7 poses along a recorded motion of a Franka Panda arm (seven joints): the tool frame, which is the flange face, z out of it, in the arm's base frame.
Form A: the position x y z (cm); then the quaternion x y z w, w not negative.
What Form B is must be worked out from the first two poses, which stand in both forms.
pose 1, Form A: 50.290 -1.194 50.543 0.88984 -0.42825 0.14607 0.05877
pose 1, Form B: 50.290 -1.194 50.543 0.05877 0.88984 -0.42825 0.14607
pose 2, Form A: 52.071 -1.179 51.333 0.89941 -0.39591 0.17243 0.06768
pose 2, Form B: 52.071 -1.179 51.333 0.06768 0.89941 -0.39591 0.17243
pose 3, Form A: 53.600 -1.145 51.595 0.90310 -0.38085 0.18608 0.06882
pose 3, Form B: 53.600 -1.145 51.595 0.06882 0.90310 -0.38085 0.18608
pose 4, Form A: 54.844 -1.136 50.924 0.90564 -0.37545 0.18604 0.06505
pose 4, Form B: 54.844 -1.136 50.924 0.06505 0.90564 -0.37545 0.18604
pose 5, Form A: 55.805 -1.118 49.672 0.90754 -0.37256 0.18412 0.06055
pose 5, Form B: 55.805 -1.118 49.672 0.06055 0.90754 -0.37256 0.18412
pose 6, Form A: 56.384 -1.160 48.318 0.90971 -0.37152 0.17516 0.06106
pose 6, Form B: 56.384 -1.160 48.318 0.06106 0.90971 -0.37152 0.17516
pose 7, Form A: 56.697 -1.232 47.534 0.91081 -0.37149 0.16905 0.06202
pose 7, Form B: 56.697 -1.232 47.534 0.06202 0.91081 -0.37149 0.16905
